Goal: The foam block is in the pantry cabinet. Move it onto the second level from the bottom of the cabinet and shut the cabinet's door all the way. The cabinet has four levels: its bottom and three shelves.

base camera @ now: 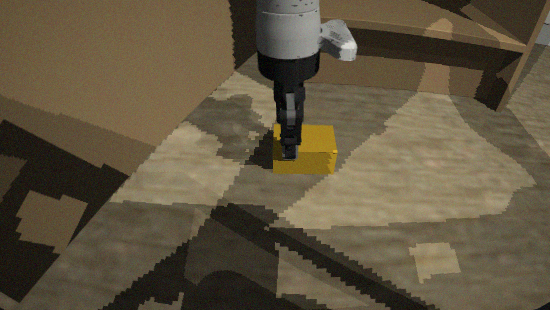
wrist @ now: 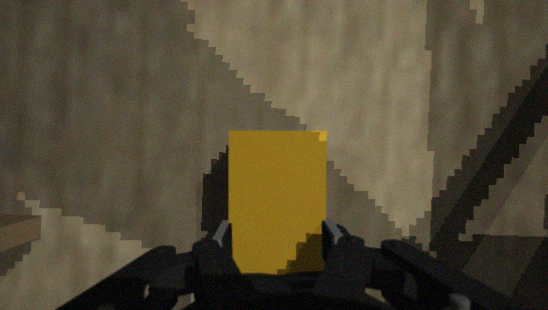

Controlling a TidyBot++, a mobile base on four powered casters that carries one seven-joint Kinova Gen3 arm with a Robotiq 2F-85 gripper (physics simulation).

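Observation:
The yellow foam block rests on the wood-grain floor in front of the cabinet. My gripper points straight down and is shut on the block, with one finger against each long side, near one end. The block looks level and at floor height. Part of the brown cabinet shows at the upper right of the base view, with a low board and a side panel; its upper levels are out of view. A large brown panel at the left looks like its door, standing open.
The cabinet's right side panel stands at the far right. A dark recess with brown patches lies below the large panel at the lower left. A brown edge shows at the left of the wrist view. Hard shadows cross the floor.

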